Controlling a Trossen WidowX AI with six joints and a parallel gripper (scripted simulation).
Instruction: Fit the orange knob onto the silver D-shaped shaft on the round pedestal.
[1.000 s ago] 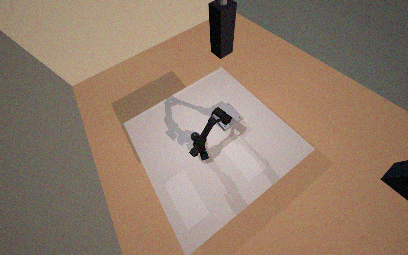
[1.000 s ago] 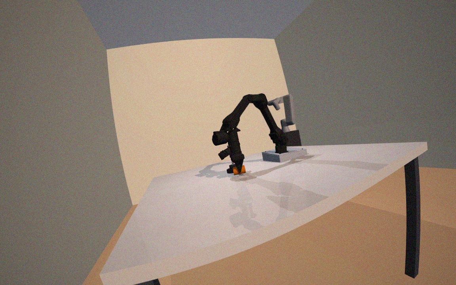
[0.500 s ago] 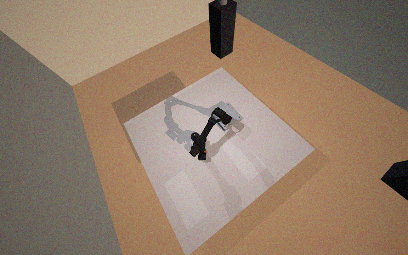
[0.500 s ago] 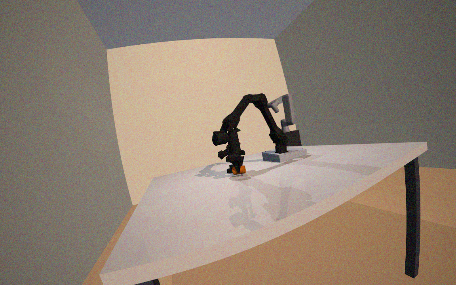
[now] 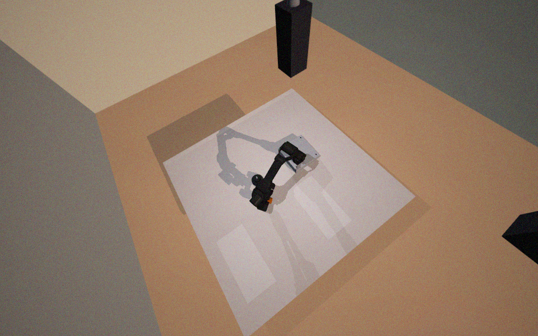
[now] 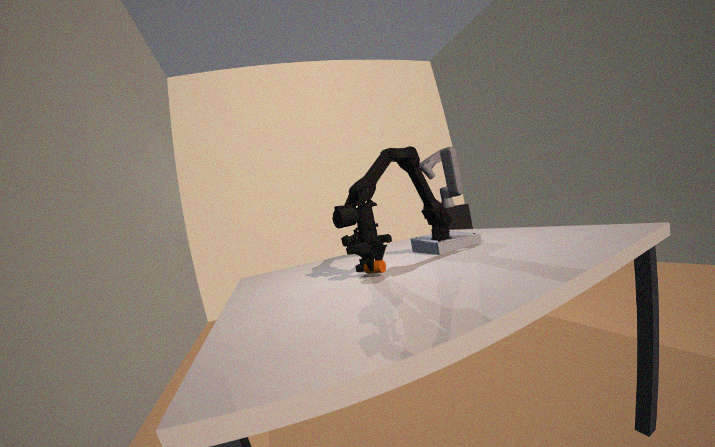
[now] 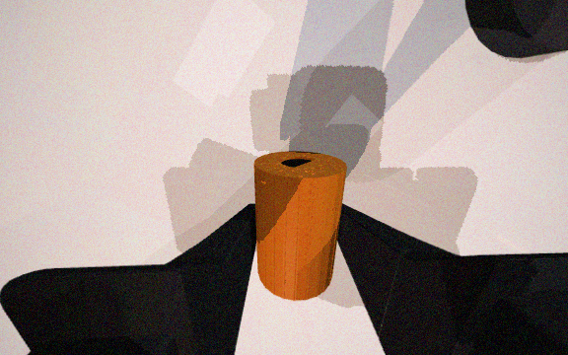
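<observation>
The orange knob lies 1 cm to the left of my gripper tip, 1 cm behind it and 1 cm above it. The rest, counted from my gripper tip: dark round pedestal (17 cm to the right, 3 cm behind, 1 cm above).
</observation>
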